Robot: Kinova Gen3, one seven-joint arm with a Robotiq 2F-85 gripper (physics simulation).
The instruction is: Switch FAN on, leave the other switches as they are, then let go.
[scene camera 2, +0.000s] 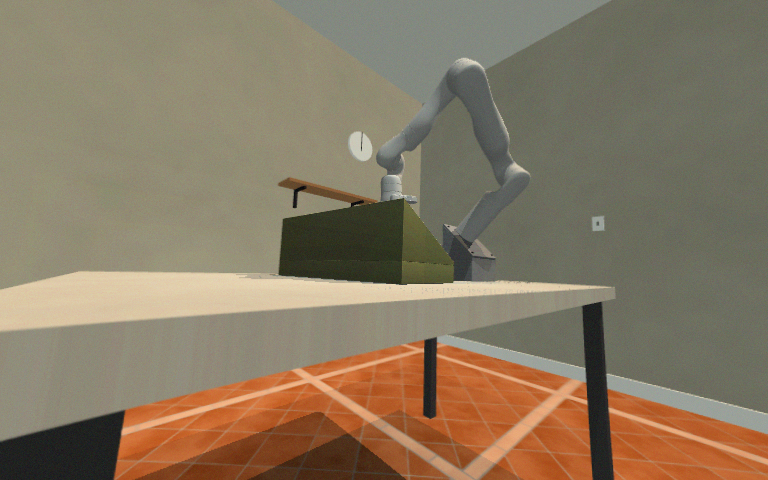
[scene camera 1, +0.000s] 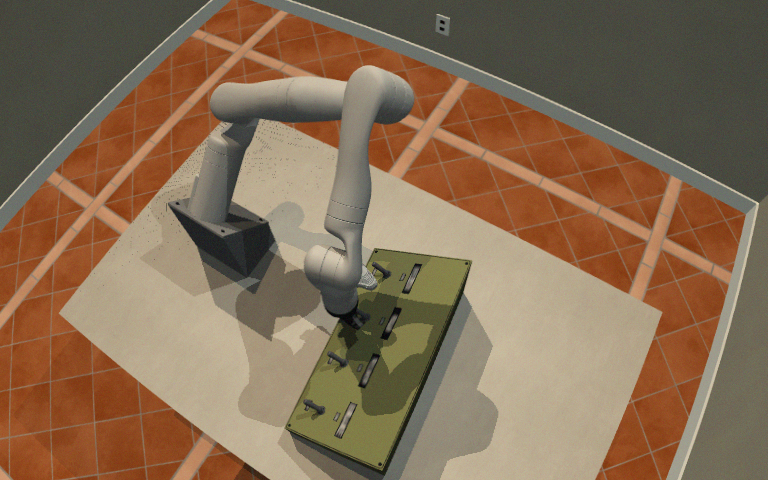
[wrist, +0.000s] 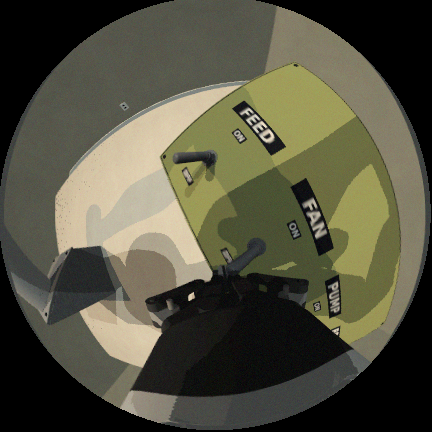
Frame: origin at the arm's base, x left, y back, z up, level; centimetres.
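Seen in the pictures: gripper, fingertip midpoint: point(scene camera 1: 345, 318) point(wrist: 223, 271); arm's base, origin of the base link: point(scene camera 2: 464, 235) point(scene camera 1: 208, 214).
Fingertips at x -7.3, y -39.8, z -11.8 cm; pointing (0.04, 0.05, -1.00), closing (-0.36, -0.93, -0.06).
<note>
Pixels of each thing's top centre, then the offset from my fingertips to it. "spot": a spot on its surface instead.
- FAN lever, middle of its top: point(wrist: 248, 263) dy -3.2, dx +1.6, dz +5.9 cm
- black FAN sign, surface spot: point(wrist: 312, 216) spot: dy -11.2, dx +1.8, dz +5.5 cm
- FEED lever, middle of its top: point(wrist: 188, 148) point(scene camera 1: 379, 265) dy -3.3, dx +13.6, dz +5.9 cm
- PUMP lever, middle of its top: point(scene camera 1: 335, 355) dy -3.1, dx -10.4, dz +5.9 cm
- fourth lever, middle of its top: point(scene camera 1: 311, 404) dy -3.0, dx -22.4, dz +5.9 cm
- PUMP sign, surface spot: point(wrist: 333, 296) spot: dy -11.2, dx -9.9, dz +5.6 cm
The green switch panel point(scene camera 1: 441, 283) point(scene camera 2: 345, 243) point(wrist: 310, 95) has a sloped face. The FAN lever point(wrist: 245, 257) tilts toward its OFF label point(wrist: 226, 256), away from its ON label point(wrist: 293, 230) and the black FAN sign point(wrist: 312, 216). My gripper point(scene camera 1: 356, 323) point(wrist: 223, 271) is shut and empty, with its tips at the free end of the FAN lever on the OFF side. Contact is hard to tell, as the tips partly hide that end. The panel hides the fingers in scene camera 2. The FEED lever point(scene camera 1: 381, 270) point(wrist: 192, 157) also leans toward its OFF label.
The PUMP lever point(scene camera 1: 336, 358) and a fourth lever point(scene camera 1: 313, 406) stand in the same row. The PUMP sign point(wrist: 333, 296) is partly shaded. The panel stands on a pale table point(scene camera 1: 538, 339) point(scene camera 2: 283, 316). A wall shelf point(scene camera 2: 328, 191) and a clock point(scene camera 2: 360, 146) are behind.
</note>
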